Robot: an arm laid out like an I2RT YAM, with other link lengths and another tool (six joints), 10 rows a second.
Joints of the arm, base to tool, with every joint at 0 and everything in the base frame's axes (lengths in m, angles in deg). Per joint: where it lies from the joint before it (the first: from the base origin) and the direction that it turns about. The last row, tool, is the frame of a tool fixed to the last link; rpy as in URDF.
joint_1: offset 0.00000 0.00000 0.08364 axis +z
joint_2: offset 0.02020 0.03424 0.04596 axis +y
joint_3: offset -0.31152 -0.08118 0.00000 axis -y
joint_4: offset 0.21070 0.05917 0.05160 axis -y
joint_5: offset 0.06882 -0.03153 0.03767 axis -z
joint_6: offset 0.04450 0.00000 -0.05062 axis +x
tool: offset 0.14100 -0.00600 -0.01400 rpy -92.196 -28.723 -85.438
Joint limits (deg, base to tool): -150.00..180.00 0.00..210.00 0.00..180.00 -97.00..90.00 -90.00..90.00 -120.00..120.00
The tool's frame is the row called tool.
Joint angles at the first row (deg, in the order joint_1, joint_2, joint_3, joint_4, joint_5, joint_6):
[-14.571, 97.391, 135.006, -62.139, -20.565, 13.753]
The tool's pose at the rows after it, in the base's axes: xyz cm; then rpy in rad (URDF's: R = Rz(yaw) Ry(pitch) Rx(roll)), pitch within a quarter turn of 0, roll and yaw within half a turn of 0:
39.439 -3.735 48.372 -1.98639 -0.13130 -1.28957
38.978 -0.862 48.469 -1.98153 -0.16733 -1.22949
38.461 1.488 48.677 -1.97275 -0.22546 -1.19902
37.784 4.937 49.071 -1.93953 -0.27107 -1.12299
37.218 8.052 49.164 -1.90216 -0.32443 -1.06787
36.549 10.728 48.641 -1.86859 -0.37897 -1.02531
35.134 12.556 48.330 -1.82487 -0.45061 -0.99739
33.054 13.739 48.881 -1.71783 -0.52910 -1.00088
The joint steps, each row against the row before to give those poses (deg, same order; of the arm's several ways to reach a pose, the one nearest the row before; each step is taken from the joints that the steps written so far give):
[4.512, -2.678, -2.490, 0.252, 3.518, -2.332]
[5.117, -2.270, -3.253, 1.845, 2.198, -0.984]
[5.678, -2.493, -3.626, 2.599, 4.646, -1.231]
[6.190, -2.775, -4.762, 4.401, 1.924, -1.261]
[6.344, -2.791, -6.075, 5.977, 3.148, -1.424]
[5.842, -3.039, -7.699, 7.054, 3.333, -1.781]
[5.077, -4.084, -8.057, 6.960, 3.205, -2.988]
[4.405, -5.802, -9.764, 10.001, 2.250, -3.581]

